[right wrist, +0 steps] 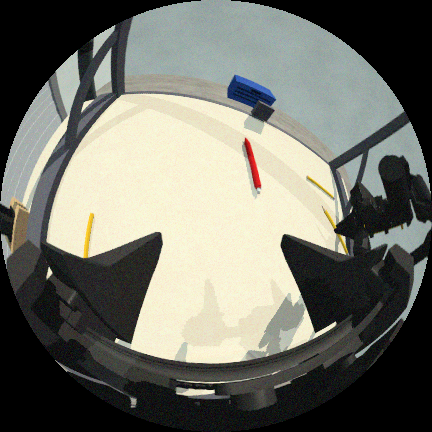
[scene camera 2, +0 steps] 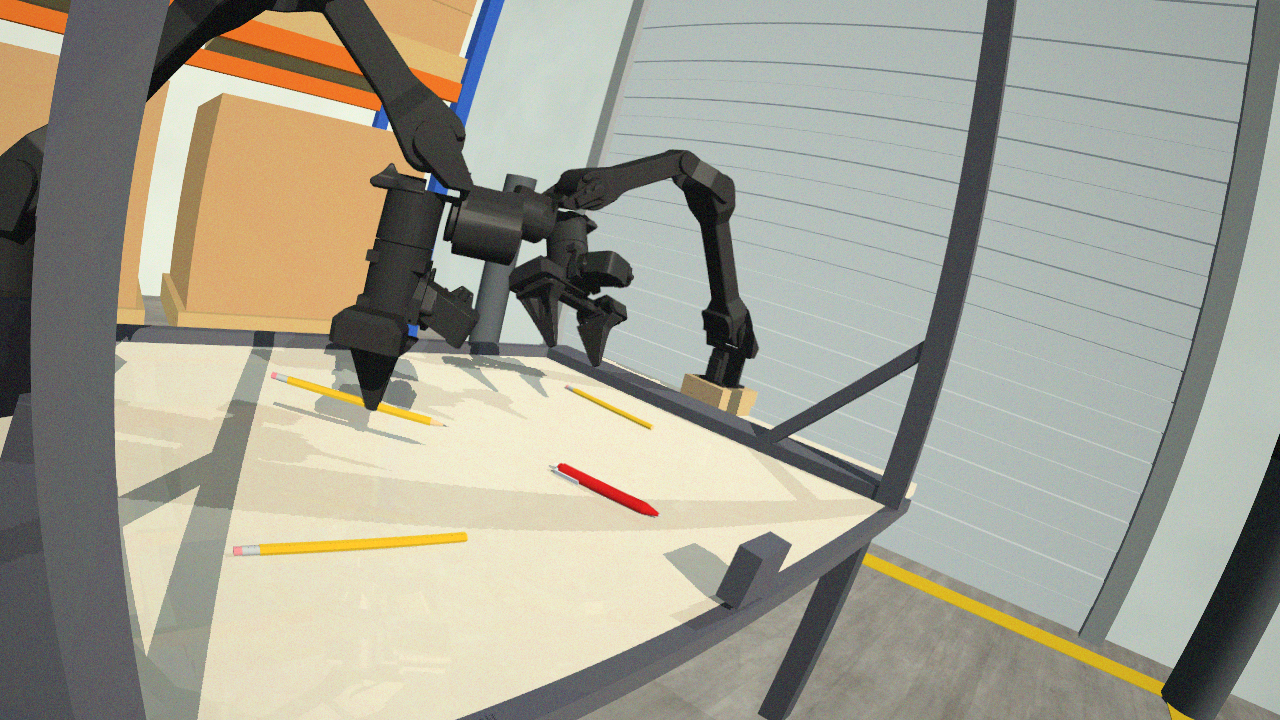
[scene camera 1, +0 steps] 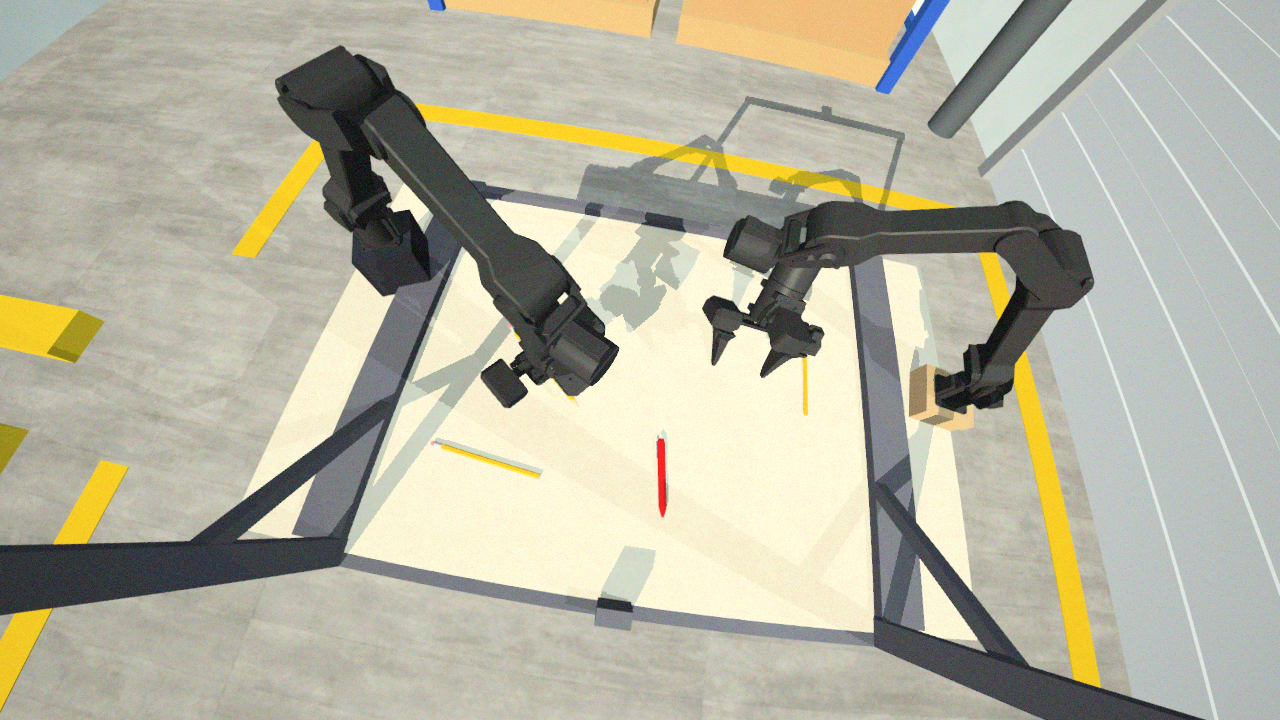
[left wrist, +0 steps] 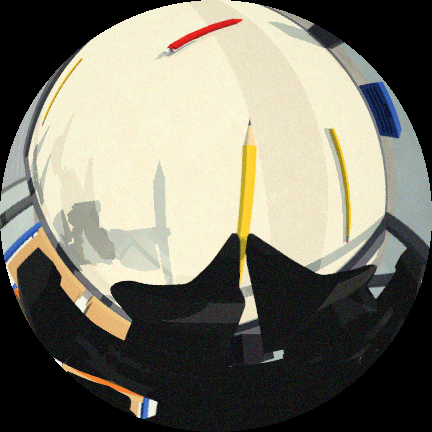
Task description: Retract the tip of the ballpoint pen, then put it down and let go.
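Pixels of known places: left gripper, fingertip midpoint: [right wrist: 334,229] [scene camera 2: 372,408] [left wrist: 240,238]; right gripper, fingertip midpoint: [right wrist: 224,240] [scene camera 2: 575,356] [scene camera 1: 737,370]; left arm's base at its link origin: [scene camera 2: 14,289] [scene camera 1: 381,235] [left wrist: 247,363]; right arm's base at its link origin: [scene camera 2: 721,382] [scene camera 1: 949,394].
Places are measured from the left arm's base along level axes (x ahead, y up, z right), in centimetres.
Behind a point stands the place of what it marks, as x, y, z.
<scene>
The red ballpoint pen [scene camera 1: 662,475] @[37.6, -9.4, 50.8] [scene camera 2: 605,489] @[37.0, -9.7, 50.9] [left wrist: 203,31] @[37.4, -9.7, 49.5] [right wrist: 252,163] @[38.3, -9.5, 49.7] lies flat on the cream table top [scene camera 1: 737,500] @[48.8, -10.6, 58.1], near the front middle, with no gripper near it. My left gripper [scene camera 2: 372,400] @[23.8, -5.4, 30.5] [left wrist: 240,238] @[23.8, -5.4, 30.5] is shut on a yellow pencil [left wrist: 246,181] @[25.6, -4.9, 34.0] [scene camera 2: 402,413] @[24.9, -5.1, 33.5], holding it by its rear part low over the table, left of the pen. In scene camera 1 the wrist hides its fingers. My right gripper [scene camera 1: 745,366] @[52.7, -0.7, 39.1] [scene camera 2: 573,350] @[52.7, -0.7, 39.1] [right wrist: 224,240] @[52.7, -0.7, 39.1] is open and empty, hanging above the back of the table.
Two more yellow pencils lie on the table: one at the left front [scene camera 1: 490,459] @[11.2, -10.0, 41.0] [scene camera 2: 373,543] @[11.2, -10.1, 41.6] [left wrist: 341,181] @[12.5, -10.3, 41.6], one at the right [scene camera 1: 805,386] @[69.0, -10.0, 42.7] [scene camera 2: 609,407] @[70.1, -10.2, 39.9] [right wrist: 88,235] @[67.9, -10.1, 44.8]. A small grey block [scene camera 1: 615,607] @[25.4, -6.1, 66.5] [scene camera 2: 752,567] @[22.3, -6.1, 67.1] sits on the front edge. Dark frame bars [scene camera 2: 952,286] @[63.2, 21.0, 84.0] ring the table.
</scene>
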